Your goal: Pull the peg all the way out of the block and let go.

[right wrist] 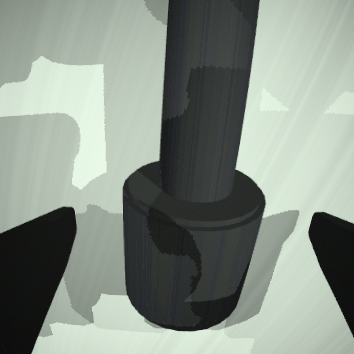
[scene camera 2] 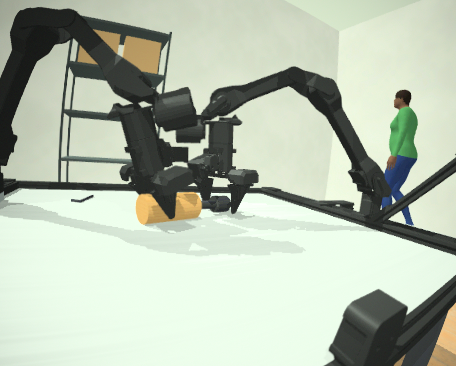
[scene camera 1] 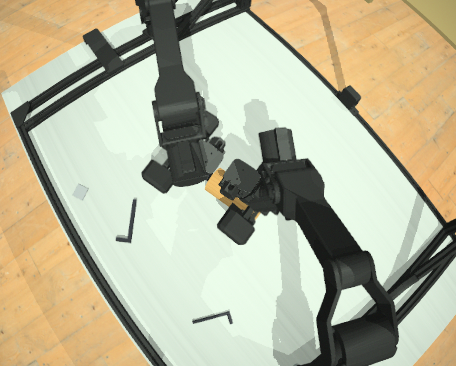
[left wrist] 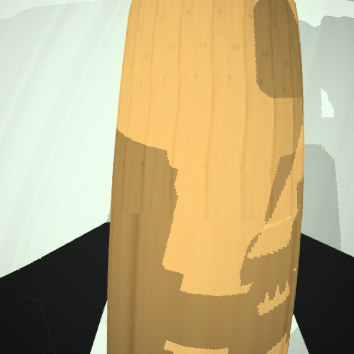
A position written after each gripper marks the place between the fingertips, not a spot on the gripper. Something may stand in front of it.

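Observation:
Scene camera 2 takes in the left gripper (scene camera 2: 164, 214), a wooden cylinder block (scene camera 2: 188, 205) and the right gripper (scene camera 2: 219, 210). In scene camera 1 both grippers appear again, the right gripper (scene camera 1: 182, 162) and the left gripper (scene camera 1: 240, 200). The left wrist view has the left gripper (left wrist: 197, 237) together with the block (left wrist: 206, 199). The right wrist view shows a black peg (right wrist: 190, 219) and the right gripper (right wrist: 196, 222), while the block is out of frame in the right wrist view.

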